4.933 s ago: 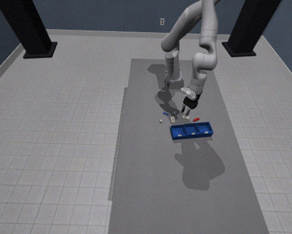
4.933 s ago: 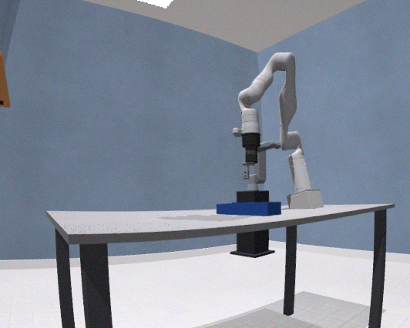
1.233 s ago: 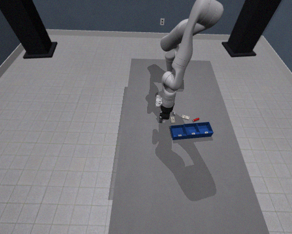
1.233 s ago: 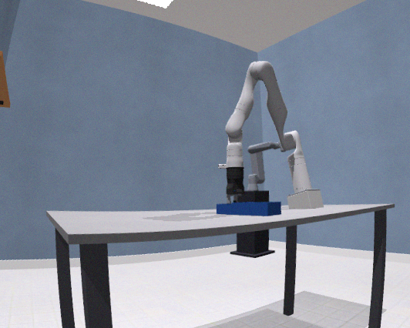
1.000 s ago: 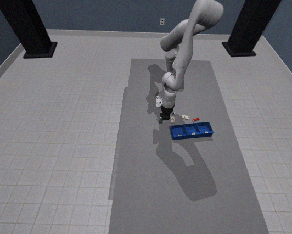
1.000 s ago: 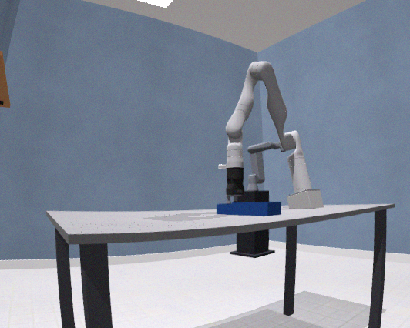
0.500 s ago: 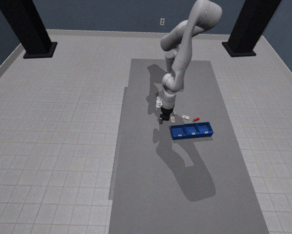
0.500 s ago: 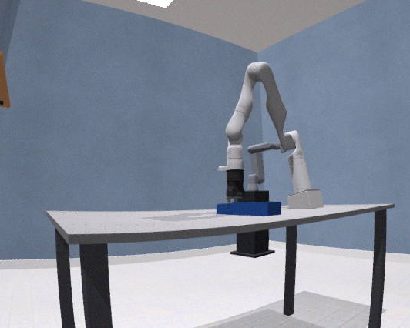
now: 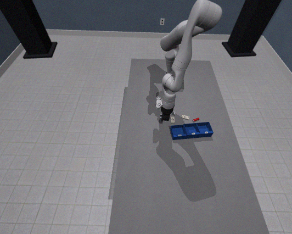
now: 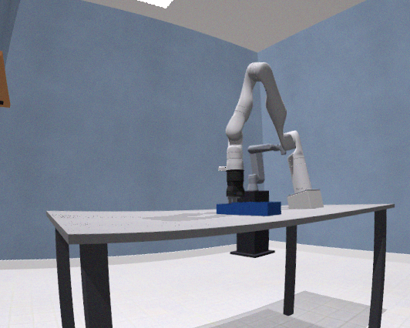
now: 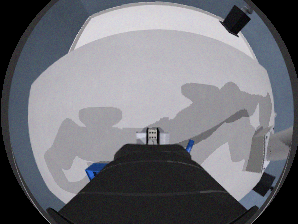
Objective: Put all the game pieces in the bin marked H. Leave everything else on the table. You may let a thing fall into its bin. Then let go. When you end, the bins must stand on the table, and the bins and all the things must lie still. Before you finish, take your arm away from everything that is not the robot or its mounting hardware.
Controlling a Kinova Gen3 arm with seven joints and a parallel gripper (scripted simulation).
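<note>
Right now the blue three-compartment bin is 180 mm to the left of my hand and 100 mm ahead of it. Round my hand: blue piece: 60 mm behind, 50 mm to the left, 20 mm below; then die: 10 mm below; then grey-white piece: 100 mm to the left, 50 mm behind, 10 mm below.
</note>
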